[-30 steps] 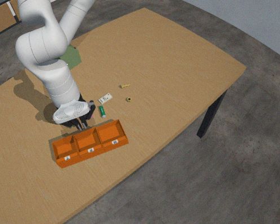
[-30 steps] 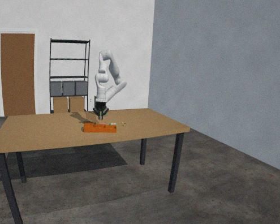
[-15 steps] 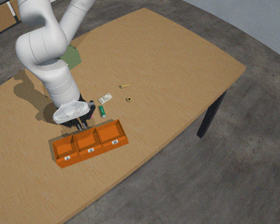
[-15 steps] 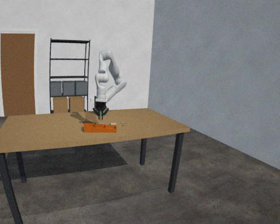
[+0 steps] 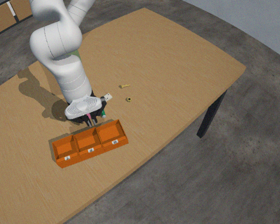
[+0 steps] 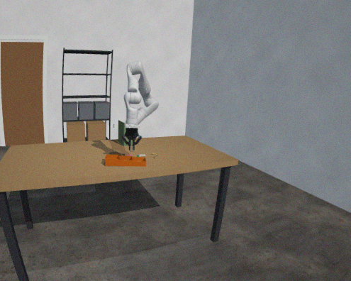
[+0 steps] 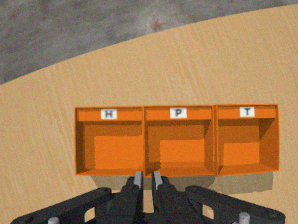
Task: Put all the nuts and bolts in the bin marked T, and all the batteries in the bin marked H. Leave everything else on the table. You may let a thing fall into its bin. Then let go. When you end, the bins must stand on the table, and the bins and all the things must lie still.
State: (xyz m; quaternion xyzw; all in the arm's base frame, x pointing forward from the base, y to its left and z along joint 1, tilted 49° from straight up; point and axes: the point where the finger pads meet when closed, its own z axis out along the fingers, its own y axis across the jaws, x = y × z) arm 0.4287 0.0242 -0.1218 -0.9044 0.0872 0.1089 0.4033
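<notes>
Now: the brass bolt 200 mm to the left of my hand, 120 mm behind it and 90 mm below it. Round my hand: pink eraser: 100 mm behind, 90 mm below, 10 mm to the left; then orange bin unit: 70 mm below, 40 mm to the right, 20 mm ahead; then green battery: 90 mm below, 70 mm behind, 60 mm to the left.
</notes>
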